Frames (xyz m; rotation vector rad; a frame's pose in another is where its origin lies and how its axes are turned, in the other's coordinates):
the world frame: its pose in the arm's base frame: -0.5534 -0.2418 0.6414 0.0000 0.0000 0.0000
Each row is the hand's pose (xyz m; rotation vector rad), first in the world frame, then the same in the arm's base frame.
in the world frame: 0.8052 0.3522 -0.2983 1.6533 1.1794 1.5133
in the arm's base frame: 0.2518 0.1104 0.3431 1.6533 1.1794 1.5133
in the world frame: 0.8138 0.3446 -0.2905 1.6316 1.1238 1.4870
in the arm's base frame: 0.2604 0.1028 0.3509 1.6316 1.1238 1.4870
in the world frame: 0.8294 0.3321 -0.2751 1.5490 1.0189 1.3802
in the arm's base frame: 0.2760 0.0903 0.3663 1.5490 1.0189 1.3802
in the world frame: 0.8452 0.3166 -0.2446 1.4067 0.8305 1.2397
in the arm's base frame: 0.2918 0.0748 0.3968 1.4067 0.8305 1.2397
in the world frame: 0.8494 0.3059 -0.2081 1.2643 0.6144 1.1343
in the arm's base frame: 0.2960 0.0641 0.4333 1.2643 0.6144 1.1343
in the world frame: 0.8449 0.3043 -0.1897 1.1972 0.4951 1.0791
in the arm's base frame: 0.2915 0.0625 0.4517 1.1972 0.4951 1.0791
